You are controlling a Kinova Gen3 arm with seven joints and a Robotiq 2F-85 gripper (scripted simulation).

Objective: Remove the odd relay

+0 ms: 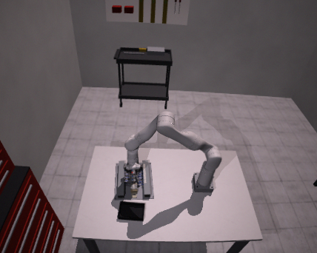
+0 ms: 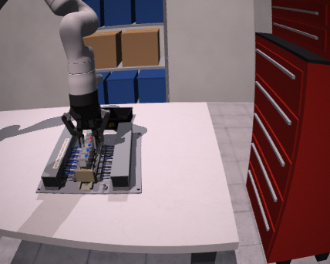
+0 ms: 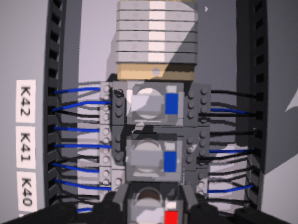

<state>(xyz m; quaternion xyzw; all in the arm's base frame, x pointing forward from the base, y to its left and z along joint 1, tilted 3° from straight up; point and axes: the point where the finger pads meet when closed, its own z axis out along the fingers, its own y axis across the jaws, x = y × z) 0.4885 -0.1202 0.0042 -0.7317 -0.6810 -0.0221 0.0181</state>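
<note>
Right now my hand is 270 mm to the right of the black parts tray, 50 mm above it and 40 mm short of it. Also, from my hand: red-button relay 10 mm below.
</note>
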